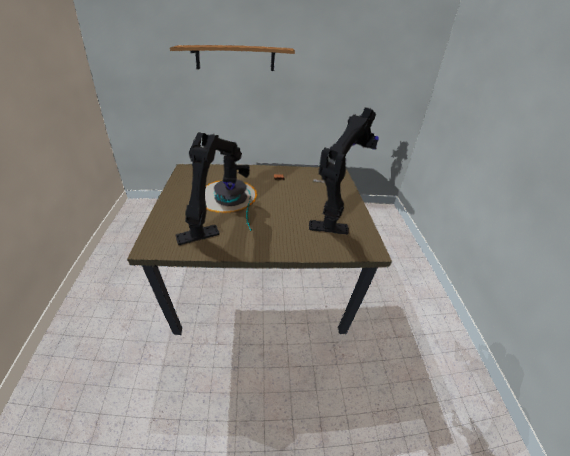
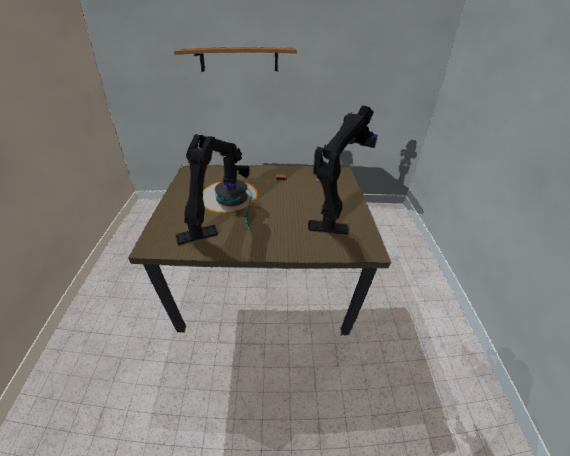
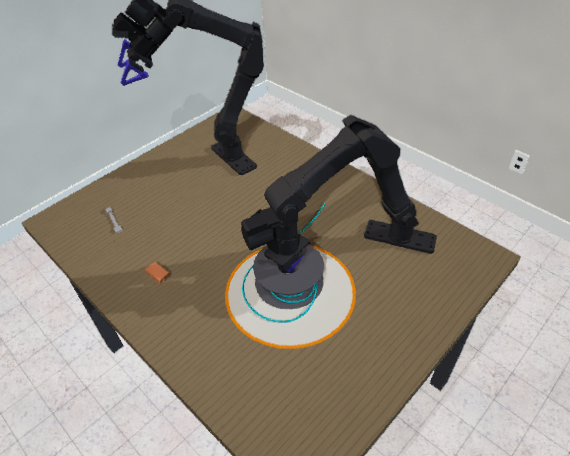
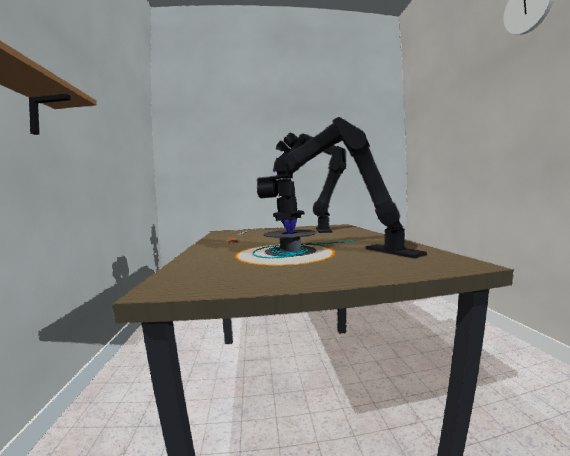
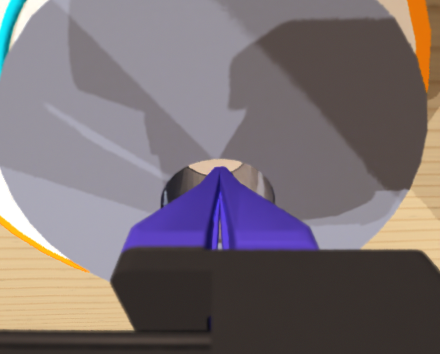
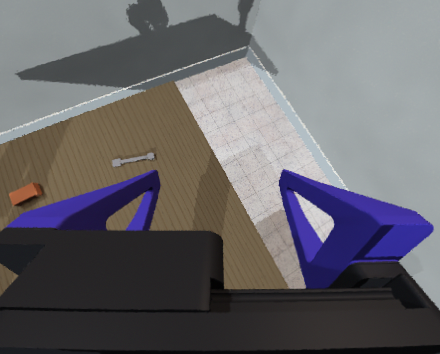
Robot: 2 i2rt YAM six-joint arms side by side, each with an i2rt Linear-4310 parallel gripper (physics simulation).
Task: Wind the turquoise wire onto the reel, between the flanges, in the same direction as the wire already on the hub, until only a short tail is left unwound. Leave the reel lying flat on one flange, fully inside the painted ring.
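Frame: origin at the left arm's base, x back, y right, z up, level; millimetres.
Seen in the pictures: left gripper, fingertip midpoint: [image 1: 230,191] [image 2: 231,191] [image 3: 289,271] [image 4: 290,239] [image 5: 219,176]; right gripper, fingertip midpoint: [image 1: 363,145] [image 2: 363,144] [image 3: 120,75] [image 6: 219,176]; left arm's base, origin of the base link: [image 1: 197,235] [image 2: 196,235] [image 3: 400,237] [image 4: 394,251]; right arm's base, origin of the base link: [image 1: 328,227] [image 2: 327,227] [image 3: 233,157] [image 4: 323,230].
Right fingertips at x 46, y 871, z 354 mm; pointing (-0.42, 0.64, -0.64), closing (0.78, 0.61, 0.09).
Observation:
Offsets run from my right fingertips to a thing's middle. "spot": to the spot under its first point.
The dark grey reel {dx -297, dy -622, dz -322 mm} [image 1: 241,192] [image 3: 277,284] [image 4: 290,244] lies flat on one flange inside the orange painted ring [image 3: 290,347] [image 5: 423,45]. Turquoise wire [image 3: 281,321] [image 5: 6,35] circles the hub low down, with a wider loop outside the flange on the white disc; its tail {spot: dx -81, dy -608, dz -351 mm} [image 1: 247,217] [image 3: 314,220] runs out across the table toward the arm bases. My left gripper [image 3: 291,270] [image 4: 290,232] [image 5: 219,176] points down, shut and empty, its tips at the reel's centre hole. My right gripper [image 6: 219,176] is open and empty, high above the table, away from the reel.
An orange block {dx -393, dy -272, dz -347 mm} [image 1: 279,176] [image 3: 157,272] [image 6: 25,194] and a small grey bar with thick ends {dx -252, dy -29, dz -351 mm} [image 3: 113,220] [image 6: 134,159] lie on the table, well away from the reel. A wooden shelf [image 1: 232,48] is on the back wall.

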